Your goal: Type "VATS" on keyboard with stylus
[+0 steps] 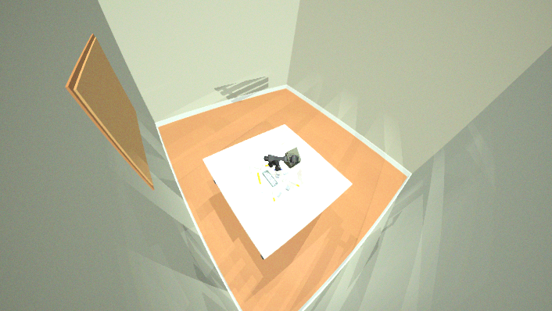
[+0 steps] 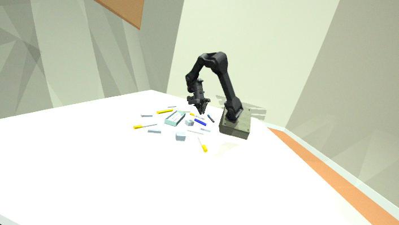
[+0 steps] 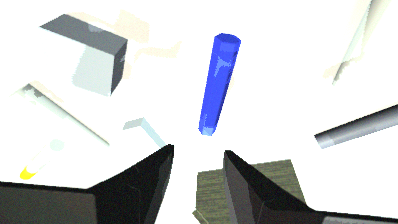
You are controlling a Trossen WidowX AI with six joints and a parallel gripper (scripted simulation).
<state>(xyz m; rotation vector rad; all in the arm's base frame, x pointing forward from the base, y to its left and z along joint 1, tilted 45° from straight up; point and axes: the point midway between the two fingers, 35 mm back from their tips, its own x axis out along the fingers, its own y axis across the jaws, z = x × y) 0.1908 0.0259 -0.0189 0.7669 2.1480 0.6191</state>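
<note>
My gripper tip is 6 cm above the blue stylus and 3 cm past it. Round my gripper tip: yellow bar (25 cm ahead, 5 cm below); keyboard (15 cm ahead, 6 cm to the left, 5 cm below); dark pen (19 cm to the right, 6 cm below, 4 cm behind).
</note>
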